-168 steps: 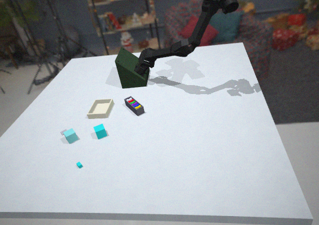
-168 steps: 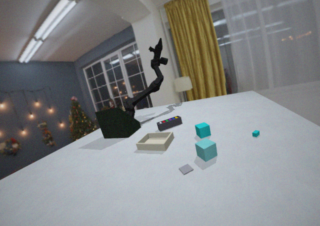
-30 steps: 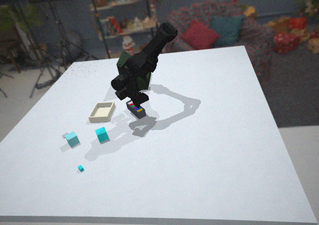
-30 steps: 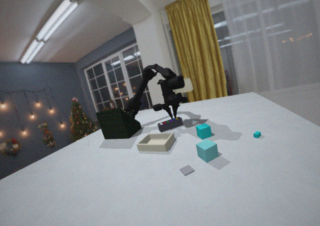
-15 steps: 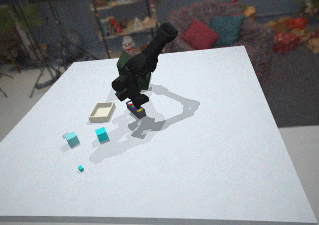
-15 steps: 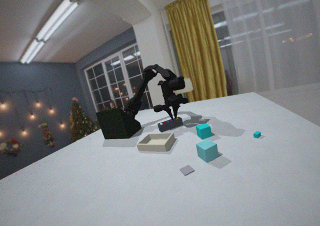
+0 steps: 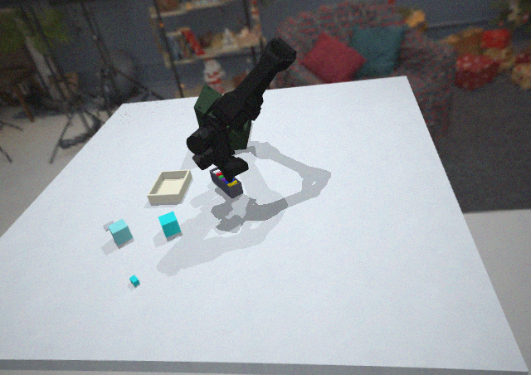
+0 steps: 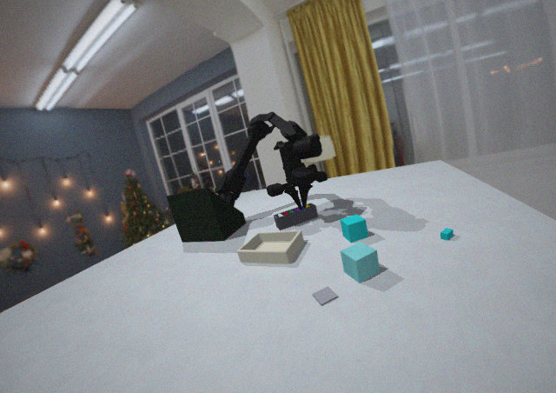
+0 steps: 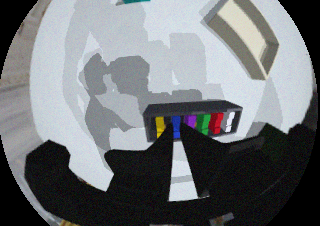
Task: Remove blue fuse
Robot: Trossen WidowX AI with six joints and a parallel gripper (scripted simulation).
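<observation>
Now: the cream tray 20 cm to the right of my gripper tip, 3 cm below it and 2 cm behind it. Round my gripper tip: flat grey tile 34 cm to the right, 14 cm ahead, 3 cm below; then teal cube 35 cm ahead, 18 cm to the right, 3 cm below.
</observation>
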